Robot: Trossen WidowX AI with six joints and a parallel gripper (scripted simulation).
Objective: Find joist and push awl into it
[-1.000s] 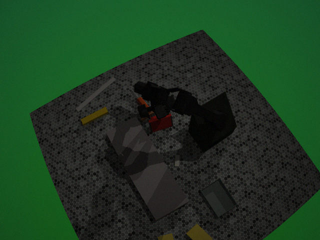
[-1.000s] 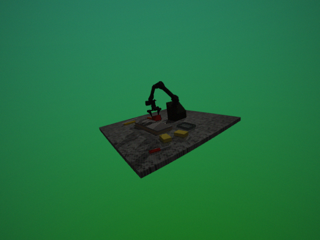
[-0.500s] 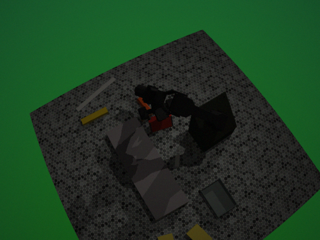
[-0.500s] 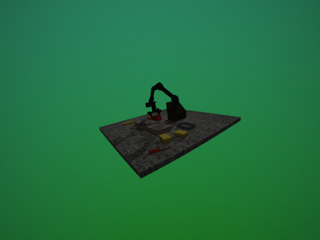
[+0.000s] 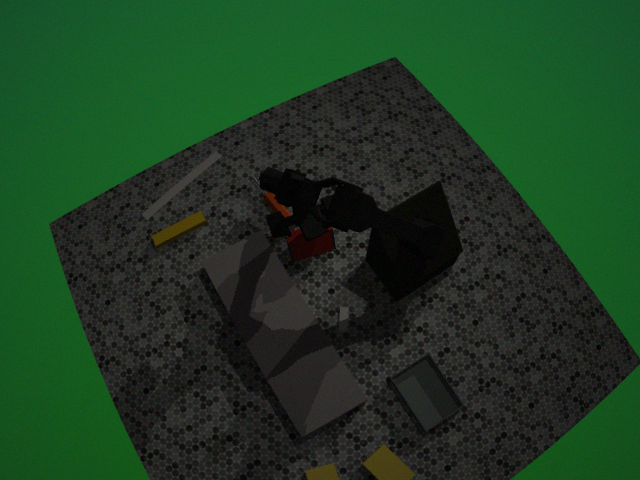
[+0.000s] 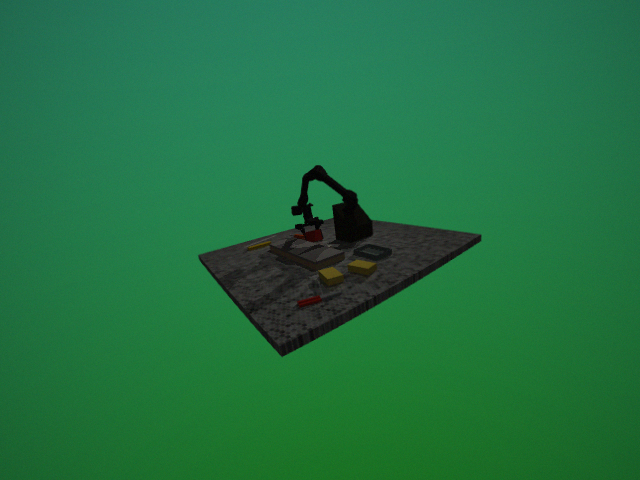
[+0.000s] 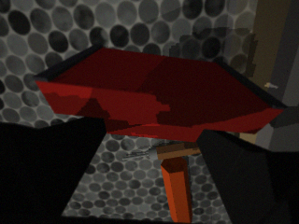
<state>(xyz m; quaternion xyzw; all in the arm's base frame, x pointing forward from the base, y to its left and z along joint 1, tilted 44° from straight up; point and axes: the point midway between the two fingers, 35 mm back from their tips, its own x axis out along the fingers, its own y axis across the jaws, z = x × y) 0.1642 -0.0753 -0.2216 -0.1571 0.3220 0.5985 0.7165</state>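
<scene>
The awl lies 50 mm to the right of my gripper tip and 20 mm below it. The rest, counted from my gripper tip: red stud finder 20 mm ahead; then orange-handled tool 180 mm to the right, 20 mm ahead, 10 mm below; then small white block 240 mm to the left, 60 mm ahead, 20 mm below.
</scene>
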